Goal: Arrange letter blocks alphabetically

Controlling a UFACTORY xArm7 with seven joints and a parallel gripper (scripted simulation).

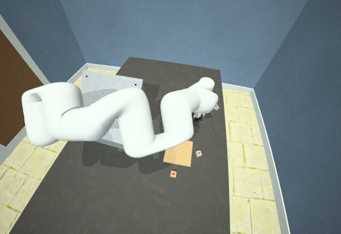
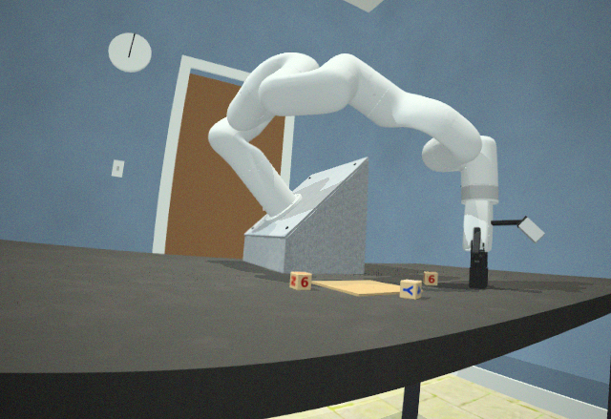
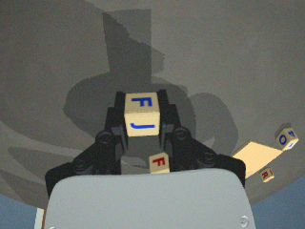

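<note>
Now: hand 23 cm to the left of the tan mat, 9 cm past it and 2 cm above it. The rest, counted from my hand: block: 1 cm below.
</note>
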